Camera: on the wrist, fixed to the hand. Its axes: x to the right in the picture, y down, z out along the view.
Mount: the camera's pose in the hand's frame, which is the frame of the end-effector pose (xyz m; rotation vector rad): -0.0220 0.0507 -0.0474 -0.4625 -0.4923 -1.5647
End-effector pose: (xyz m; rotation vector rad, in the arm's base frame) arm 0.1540 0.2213 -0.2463 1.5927 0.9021 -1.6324
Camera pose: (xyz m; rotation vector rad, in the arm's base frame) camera 0.2227 0.2344 -0.2260 0.1311 -2.1998 2.2096
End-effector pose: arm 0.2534 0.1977 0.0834 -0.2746 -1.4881 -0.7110
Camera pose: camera 0.3229 0.2151 0.0704 0.5179 -1.8227 -2.3666
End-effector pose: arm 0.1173 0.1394 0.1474 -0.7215 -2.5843 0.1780
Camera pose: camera 0.1790 0.1715 0.1691 -1.3379 2.5935 0.7456
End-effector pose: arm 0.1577 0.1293 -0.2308 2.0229 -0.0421 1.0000
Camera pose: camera 0.0939 0.1238 -0.1961 1.2036 0.8262 -0.4679
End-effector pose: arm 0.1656 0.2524 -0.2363 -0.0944 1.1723 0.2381
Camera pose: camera 0.1030 0.2893 -0.2319 -1.2206 0.2864 -0.8236
